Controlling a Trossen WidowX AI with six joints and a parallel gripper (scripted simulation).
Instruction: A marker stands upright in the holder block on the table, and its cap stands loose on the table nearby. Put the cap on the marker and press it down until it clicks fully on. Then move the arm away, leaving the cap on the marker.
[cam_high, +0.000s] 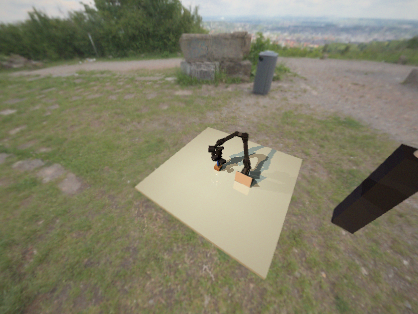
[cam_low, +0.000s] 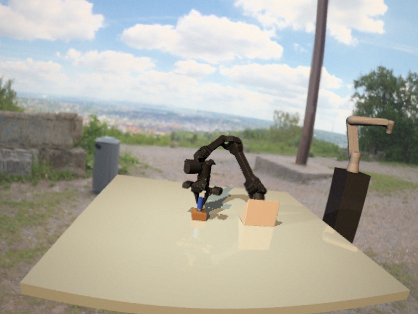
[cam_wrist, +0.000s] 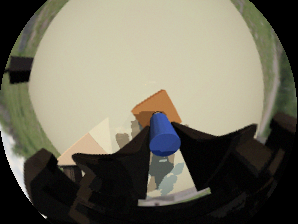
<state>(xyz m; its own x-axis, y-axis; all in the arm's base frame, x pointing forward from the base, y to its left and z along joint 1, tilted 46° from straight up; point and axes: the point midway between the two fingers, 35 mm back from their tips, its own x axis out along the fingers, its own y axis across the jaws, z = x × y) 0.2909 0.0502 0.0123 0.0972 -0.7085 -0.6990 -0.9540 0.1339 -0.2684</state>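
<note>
The blue cap lies 1 cm above my gripper tip. From my gripper tip the other things lie so: orange holder block: 5 cm below.
</note>
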